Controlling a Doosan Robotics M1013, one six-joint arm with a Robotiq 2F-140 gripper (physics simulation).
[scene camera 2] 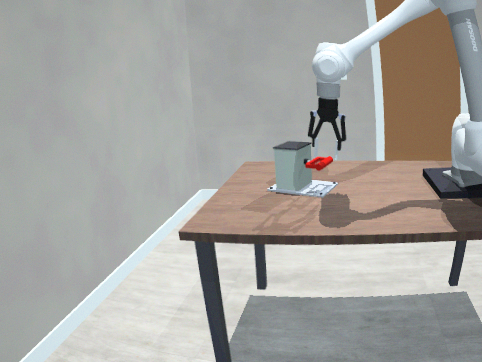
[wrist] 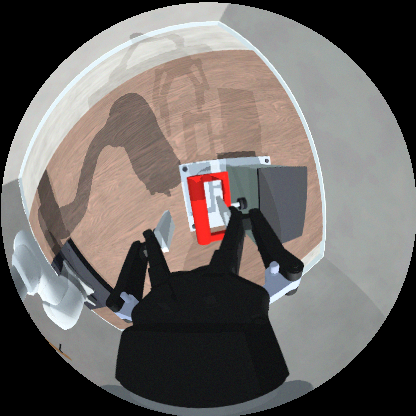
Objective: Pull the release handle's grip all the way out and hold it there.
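Observation:
The red release handle's grip, a rectangular loop, stands out sideways from the grey-green housing. A short rod with a black collar joins them. The housing has a dark top and stands on a pale base plate. My gripper points down and is partly open, with nothing held. Its fingertips hang around the height of the grip. In the wrist view one pad overlaps the loop's opening and the other is left of the outer bar. Contact cannot be told.
The housing's dark top is close beside my right finger in the wrist view. The wooden table carries the plate and the arm's black base at its right. Grey walls stand behind the table.

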